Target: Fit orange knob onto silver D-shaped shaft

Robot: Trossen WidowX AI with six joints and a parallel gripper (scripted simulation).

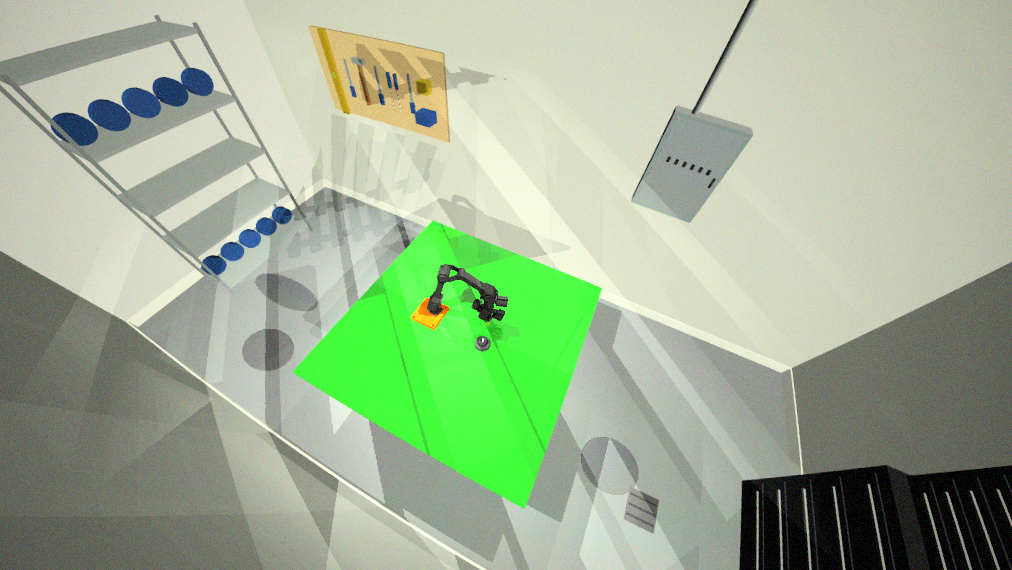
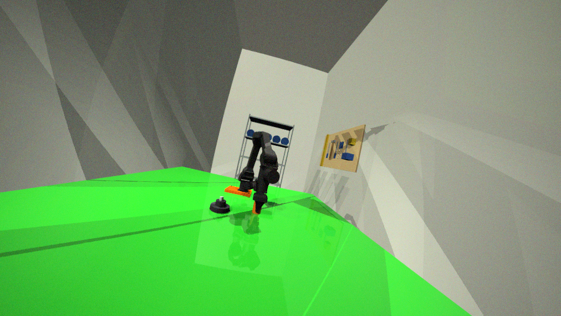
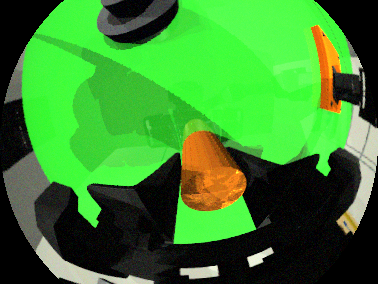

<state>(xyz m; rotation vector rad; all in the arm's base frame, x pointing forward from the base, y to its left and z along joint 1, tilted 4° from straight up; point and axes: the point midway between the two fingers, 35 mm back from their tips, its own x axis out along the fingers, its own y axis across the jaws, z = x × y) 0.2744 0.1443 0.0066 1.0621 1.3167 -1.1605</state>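
The orange knob lies 30 mm above my gripper tip. From my gripper tip the other things lie so: dark round pedestal (150 mm to the right, 70 mm ahead, 20 mm above).
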